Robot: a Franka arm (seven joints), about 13 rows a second.
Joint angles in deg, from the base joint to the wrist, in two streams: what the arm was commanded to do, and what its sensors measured. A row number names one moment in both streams.
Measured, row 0:
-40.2 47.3 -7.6 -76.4 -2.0 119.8 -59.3
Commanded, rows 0 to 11:
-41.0 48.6 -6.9 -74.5 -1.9 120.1 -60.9
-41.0 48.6 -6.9 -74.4 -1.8 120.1 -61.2
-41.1 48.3 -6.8 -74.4 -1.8 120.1 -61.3
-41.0 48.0 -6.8 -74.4 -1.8 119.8 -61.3
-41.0 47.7 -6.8 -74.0 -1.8 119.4 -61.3
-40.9 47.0 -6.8 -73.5 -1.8 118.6 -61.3
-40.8 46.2 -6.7 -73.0 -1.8 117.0 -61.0
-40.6 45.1 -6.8 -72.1 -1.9 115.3 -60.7
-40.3 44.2 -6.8 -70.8 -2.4 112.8 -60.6
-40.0 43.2 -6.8 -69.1 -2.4 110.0 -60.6
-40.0 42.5 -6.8 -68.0 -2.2 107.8 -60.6
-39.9 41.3 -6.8 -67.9 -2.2 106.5 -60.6
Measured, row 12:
-39.8 43.6 -7.1 -68.5 -2.0 109.8 -60.0
